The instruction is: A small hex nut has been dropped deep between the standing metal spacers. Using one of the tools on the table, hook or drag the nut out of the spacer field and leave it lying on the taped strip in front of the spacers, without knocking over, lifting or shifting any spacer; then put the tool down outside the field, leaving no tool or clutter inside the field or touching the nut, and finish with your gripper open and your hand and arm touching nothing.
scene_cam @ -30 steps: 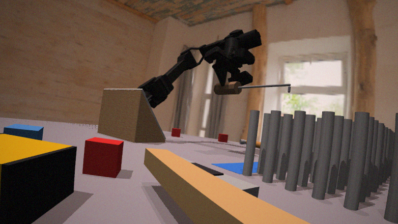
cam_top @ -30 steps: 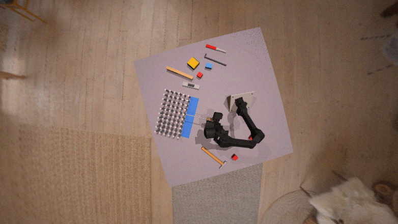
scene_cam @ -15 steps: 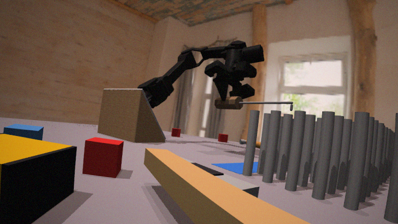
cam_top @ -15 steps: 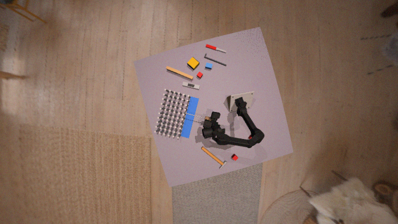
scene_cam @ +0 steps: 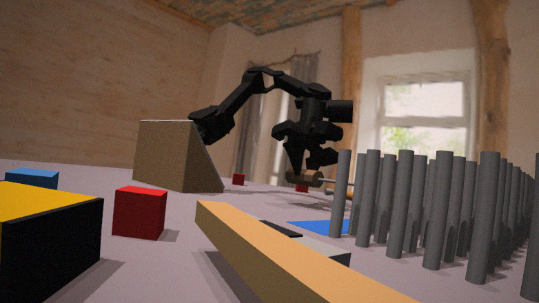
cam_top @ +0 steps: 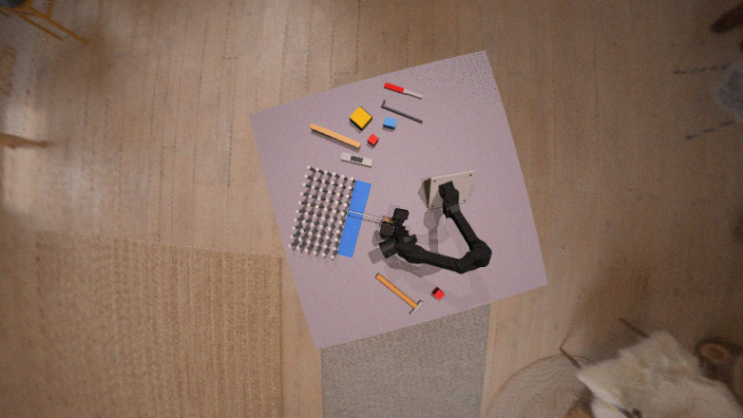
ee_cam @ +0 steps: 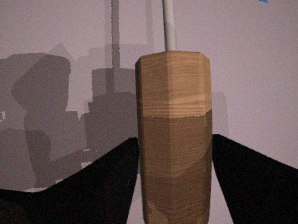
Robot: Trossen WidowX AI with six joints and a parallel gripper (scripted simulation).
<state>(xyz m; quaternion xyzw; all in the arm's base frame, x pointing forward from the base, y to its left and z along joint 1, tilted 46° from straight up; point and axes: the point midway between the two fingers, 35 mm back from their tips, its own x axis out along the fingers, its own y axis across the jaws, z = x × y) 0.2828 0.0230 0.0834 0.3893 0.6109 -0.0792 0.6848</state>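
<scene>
Now: gripper tip 170 mm short of the blue taped strip, 70 mm to the left of it and 60 mm above it. The rest, counted from my gripper tip: wooden-handled file: 90 mm ahead, 60 mm to the right; then hex nut: 290 mm ahead, 200 mm to the right, 60 mm below; then grey bar: 50 mm ahead, 350 mm to the right, 50 mm below.
</scene>
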